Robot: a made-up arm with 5 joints.
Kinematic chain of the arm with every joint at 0, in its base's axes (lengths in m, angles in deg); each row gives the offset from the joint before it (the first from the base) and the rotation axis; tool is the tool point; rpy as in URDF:
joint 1: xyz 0.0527 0 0.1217 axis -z
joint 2: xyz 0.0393 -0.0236 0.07 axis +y
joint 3: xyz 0.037 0 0.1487 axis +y
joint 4: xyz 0.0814 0 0.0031 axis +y
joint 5: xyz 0.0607 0.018 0 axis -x
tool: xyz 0 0 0 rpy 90 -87.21 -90
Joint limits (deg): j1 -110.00..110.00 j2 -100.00..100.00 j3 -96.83..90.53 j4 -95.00..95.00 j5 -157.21..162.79
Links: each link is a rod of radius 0.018 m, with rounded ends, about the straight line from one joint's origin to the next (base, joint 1, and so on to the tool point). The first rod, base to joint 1, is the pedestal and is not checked.
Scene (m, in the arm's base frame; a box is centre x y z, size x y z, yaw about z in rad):
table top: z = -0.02
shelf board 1: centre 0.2 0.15 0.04 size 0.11 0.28 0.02 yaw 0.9
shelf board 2: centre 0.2 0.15 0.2 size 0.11 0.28 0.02 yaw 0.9
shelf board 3: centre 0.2 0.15 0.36 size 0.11 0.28 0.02 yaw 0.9
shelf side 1: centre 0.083 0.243 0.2 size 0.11 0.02 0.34 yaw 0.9
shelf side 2: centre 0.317 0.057 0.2 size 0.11 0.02 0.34 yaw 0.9
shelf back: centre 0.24 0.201 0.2 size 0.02 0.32 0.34 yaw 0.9
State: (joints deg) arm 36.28 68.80 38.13 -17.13 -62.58
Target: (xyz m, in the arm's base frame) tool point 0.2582 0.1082 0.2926
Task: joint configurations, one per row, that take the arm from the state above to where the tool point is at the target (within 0.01 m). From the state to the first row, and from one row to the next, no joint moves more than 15 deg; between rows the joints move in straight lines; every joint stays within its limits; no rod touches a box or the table.
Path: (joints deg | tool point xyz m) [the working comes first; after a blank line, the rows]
Joints at the target: -29.15 9.20 21.00 -28.58 -62.58
Straight joint move there: touches shelf board 2, shelf side 2.

1: 30.29 54.36 41.10 -17.00 -62.58 | 0.2132 -0.1003 0.1075
2: 24.30 39.91 44.06 -16.88 -62.58 | 0.2312 -0.0867 0.1455
3: 18.32 25.47 47.03 -16.75 -62.58 | 0.2391 -0.0676 0.1832
4: 12.33 11.03 49.99 -16.63 -62.58 | 0.2367 -0.0460 0.2184
5: 6.34 -3.41 52.96 -16.50 -62.58 | 0.2245 -0.0247 0.2493
6: 0.35 -17.86 55.92 -16.37 -62.58 | 0.2040 -0.0065 0.2744
7: -5.64 -32.30 58.89 -16.25 -62.58 | 0.1777 0.0067 0.2926
8: -13.47 -18.47 46.26 -20.36 -62.58 | 0.2105 0.0320 0.3014
9: -21.31 -4.64 33.63 -24.47 -62.58 | 0.2386 0.0665 0.3014
10: -29.15 9.20 21.00 -28.58 -62.58 | 0.2582 0.1082 0.2926

